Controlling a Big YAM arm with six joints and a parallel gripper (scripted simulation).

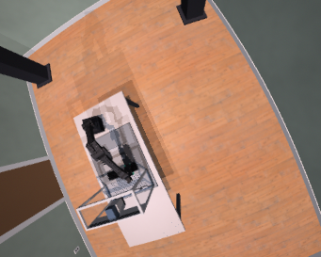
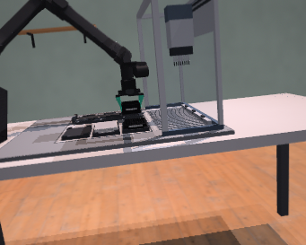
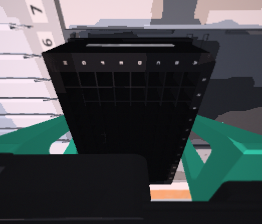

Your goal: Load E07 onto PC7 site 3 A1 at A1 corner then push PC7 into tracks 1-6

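Now: the dark carrier PC7 10 cm behind my hand, 2 cm below it and 1 cm to the right of it. From my hand the other things lie so: black deep-well block E07: 1 cm above.
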